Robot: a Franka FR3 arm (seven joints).
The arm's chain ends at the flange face. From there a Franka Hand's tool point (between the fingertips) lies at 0.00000 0.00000 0.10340 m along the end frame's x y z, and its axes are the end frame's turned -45 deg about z.
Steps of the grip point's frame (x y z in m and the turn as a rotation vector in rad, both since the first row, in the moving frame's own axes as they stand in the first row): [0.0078 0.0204 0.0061 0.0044 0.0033 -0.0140]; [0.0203 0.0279 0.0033 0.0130 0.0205 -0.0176]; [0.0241 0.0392 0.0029 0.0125 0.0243 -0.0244]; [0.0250 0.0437 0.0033 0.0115 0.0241 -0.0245]
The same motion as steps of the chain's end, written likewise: [0.0200 0.0095 0.0061 0.0054 -0.0008 -0.0140]; [0.0336 0.0078 0.0033 0.0237 0.0053 -0.0176]; [0.0439 0.0134 0.0029 0.0260 0.0083 -0.0244]; [0.0477 0.0158 0.0033 0.0252 0.0089 -0.0245]
